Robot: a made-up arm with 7 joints.
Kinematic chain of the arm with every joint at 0, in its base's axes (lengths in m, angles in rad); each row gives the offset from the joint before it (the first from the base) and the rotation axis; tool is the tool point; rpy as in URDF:
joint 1: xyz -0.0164 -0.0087 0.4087 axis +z
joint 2: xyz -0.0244 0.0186 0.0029 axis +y
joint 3: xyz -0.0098 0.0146 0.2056 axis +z
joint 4: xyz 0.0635 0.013 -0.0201 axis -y
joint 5: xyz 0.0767 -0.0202 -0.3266 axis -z
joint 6: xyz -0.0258 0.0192 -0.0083 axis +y
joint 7: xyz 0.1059 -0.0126 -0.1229 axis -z
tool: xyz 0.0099 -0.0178 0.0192 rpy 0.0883 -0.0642 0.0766
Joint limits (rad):
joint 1: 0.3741..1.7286
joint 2: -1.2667..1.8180
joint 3: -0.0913..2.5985
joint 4: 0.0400..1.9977
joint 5: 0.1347..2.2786
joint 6: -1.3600..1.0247
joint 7: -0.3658..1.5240
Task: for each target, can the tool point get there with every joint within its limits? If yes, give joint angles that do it. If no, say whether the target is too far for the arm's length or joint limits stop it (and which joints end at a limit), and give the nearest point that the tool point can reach.
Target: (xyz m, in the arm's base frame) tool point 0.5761 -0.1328 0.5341
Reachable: no: joint limits stop it (at a limit: joint 1, joint 3, joint 7) | nearest point 0.4815 0.0359 0.5280 | short by 0.194 m
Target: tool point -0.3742 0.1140 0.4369
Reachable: yes | joints 0.8144 0.8004 2.1777 0.3041 0.7048 -0.8563 0.6623
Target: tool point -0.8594 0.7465 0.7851
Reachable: no: too far | nearest point -0.5357 0.3829 0.6552 | short by 0.504 m
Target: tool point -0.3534 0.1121 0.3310
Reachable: yes | joints 1.6049 -0.0178 1.4130 0.7369 2.0417 -0.4778 -0.1406
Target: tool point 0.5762 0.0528 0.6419
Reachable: no: joint limits stop it (at a limit: joint 1, joint 3, joint 4, joint 7) | nearest point 0.5253 0.0871 0.6285 | short by 0.063 m
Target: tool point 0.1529 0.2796 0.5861
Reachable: yes | joints 0.8634 -0.0958 0.4023 1.3200 1.8780 -0.9673 -0.1150
